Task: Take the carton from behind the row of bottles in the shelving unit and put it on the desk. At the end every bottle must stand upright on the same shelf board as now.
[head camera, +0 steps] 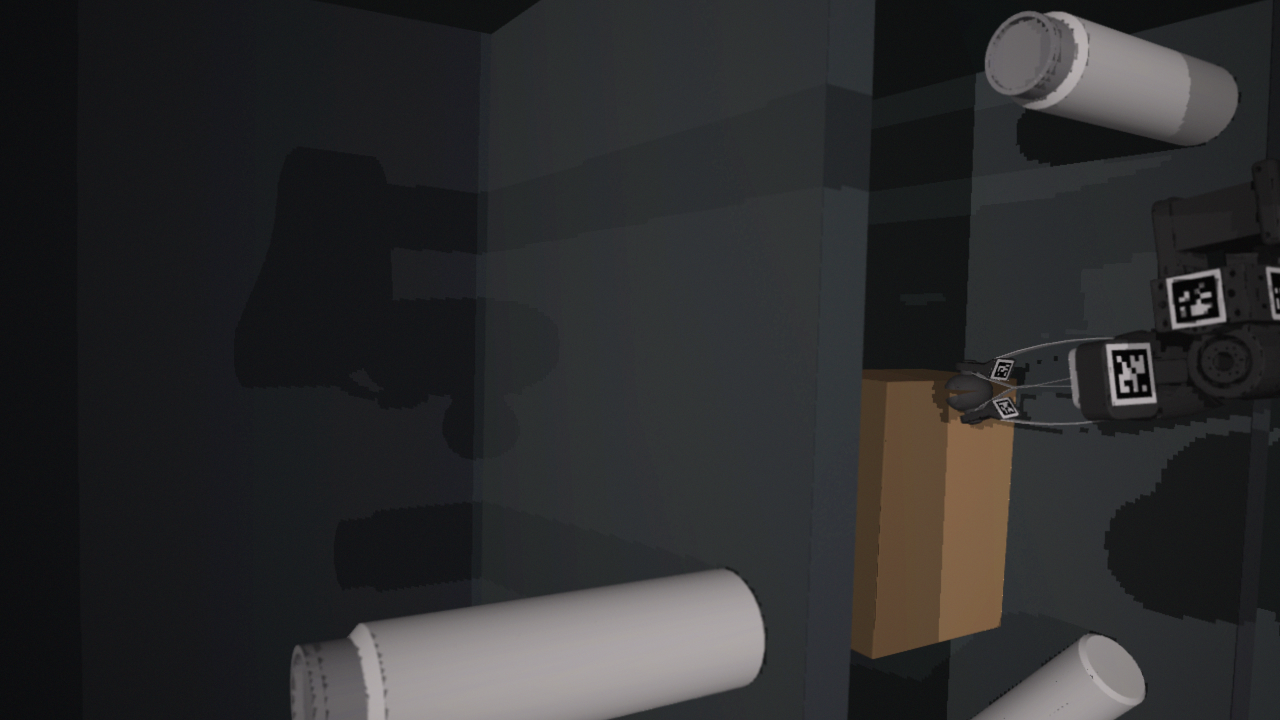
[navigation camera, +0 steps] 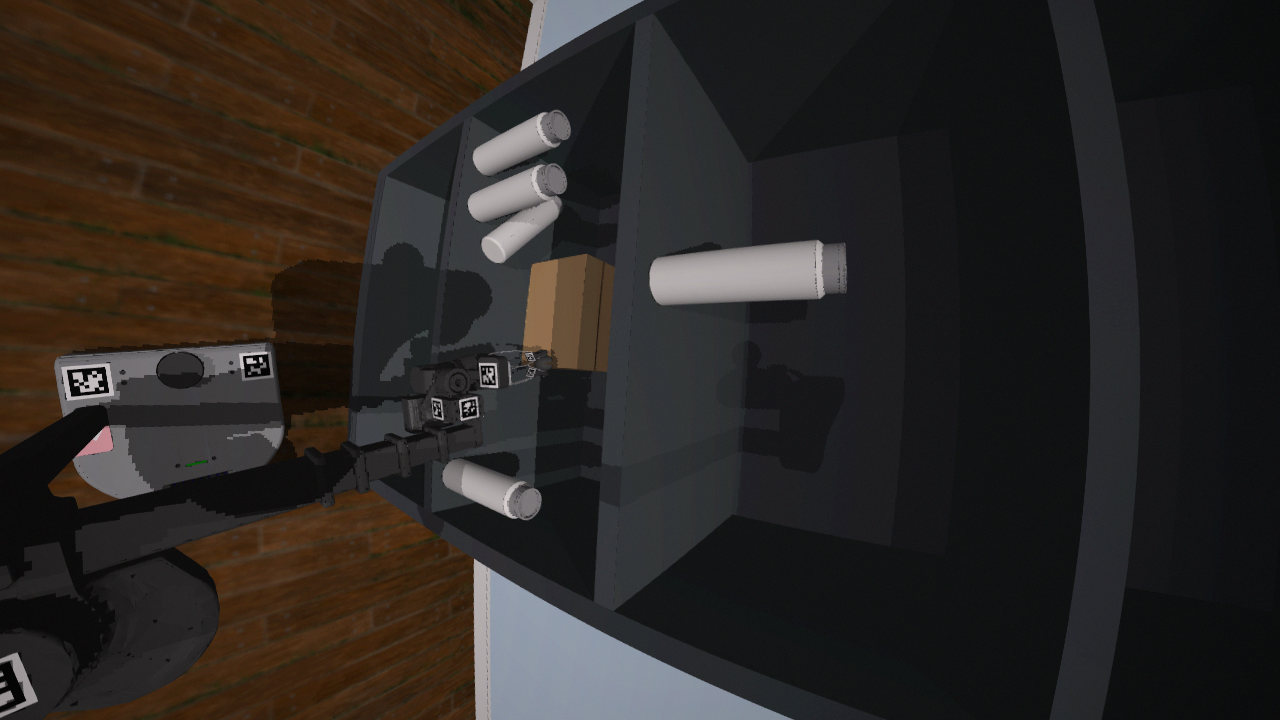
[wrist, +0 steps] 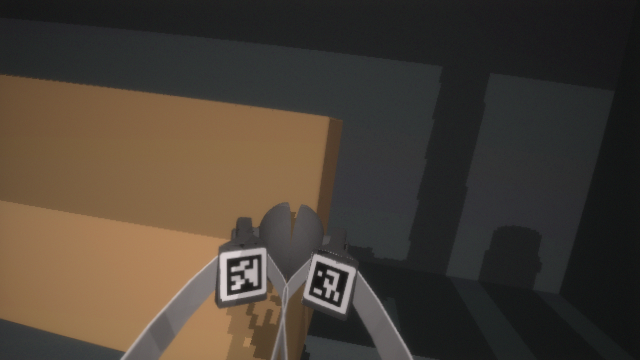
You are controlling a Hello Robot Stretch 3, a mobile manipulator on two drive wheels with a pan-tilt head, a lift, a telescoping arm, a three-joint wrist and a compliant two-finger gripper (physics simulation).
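Where they show: gripper, between the fingertips: (head camera: 950, 393) (navigation camera: 550, 362) (wrist: 291, 231); robot's base, origin of its link: (navigation camera: 182, 368).
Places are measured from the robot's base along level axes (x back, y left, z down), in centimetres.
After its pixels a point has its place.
Observation:
A brown carton (head camera: 930, 519) {x -9.0, y -61.9, z -64.9 cm} (navigation camera: 565, 313) {x -8.1, y -61.7, z -66.8 cm} (wrist: 150, 150) {x -6.8, y -61.4, z -67.9 cm} stands on a middle board of the shelving unit (navigation camera: 631, 179) {x -24.6, y -42.9, z -97.5 cm}. My gripper (head camera: 969, 392) {x 2.3, y -58.1, z -65.0 cm} (navigation camera: 544, 361) {x 2.3, y -58.1, z -65.0 cm} (wrist: 291, 231) {x 2.3, y -58.1, z -65.0 cm} is shut, with a thin gap between its tips and no object in it. The tips are at the carton's right end, overlapping its front face; contact is unclear. On the carton's board, two upright bottles (navigation camera: 519, 145) {x -40.4, y -48.5, z -68.4 cm} (navigation camera: 514, 194) {x -30.2, y -46.9, z -68.8 cm} stand left and one upright bottle (head camera: 1132, 80) {x 22.6, y -36.9, z -68.4 cm} (navigation camera: 487, 486) {x 22.1, y -37.3, z -68.8 cm} right. Another bottle (head camera: 1065, 676) {x -22.5, y -53.0, z -59.8 cm} (navigation camera: 520, 232) {x -26.0, y -55.5, z -60.0 cm} lies tipped over, its base toward the front. The desk does not show.
A tall bottle (head camera: 554, 644) {x -9.6, y -43.8, z -111.7 cm} (navigation camera: 742, 273) {x -10.9, y -43.4, z -111.8 cm} stands upright on the board above the carton. That board's front edge (head camera: 841, 268) {x 7.8, y -37.3, z -97.6 cm} runs above the gripper. My arm (navigation camera: 384, 456) {x 9.6, y -18.5, z -75.7 cm} enters between the tipped bottle and the right bottle. A wooden floor (navigation camera: 223, 116) {x -60.8, y -10.1, z -0.1 cm} lies in front of the shelving unit.

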